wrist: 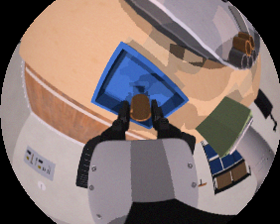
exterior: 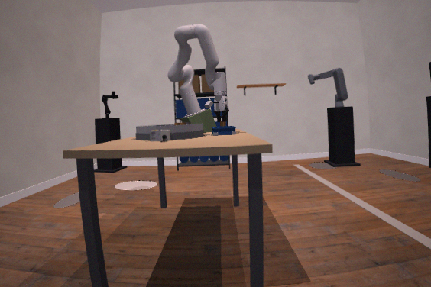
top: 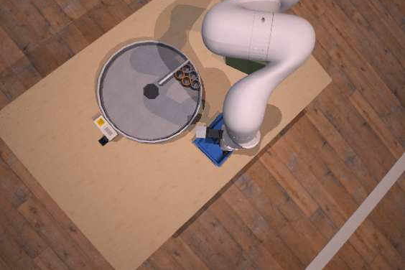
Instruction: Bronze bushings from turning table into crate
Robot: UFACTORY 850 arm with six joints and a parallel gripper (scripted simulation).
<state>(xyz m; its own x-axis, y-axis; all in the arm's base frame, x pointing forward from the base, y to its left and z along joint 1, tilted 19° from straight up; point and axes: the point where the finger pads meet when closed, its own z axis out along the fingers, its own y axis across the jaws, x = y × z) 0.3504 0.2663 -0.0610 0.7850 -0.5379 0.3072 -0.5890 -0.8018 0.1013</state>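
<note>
The blue crate lies 8 cm below my hand, 1 cm to the left of it and 1 cm behind it. From my hand the other things lie so: round grey turning table: 32 cm to the right, 14 cm ahead, 5 cm below.
</note>
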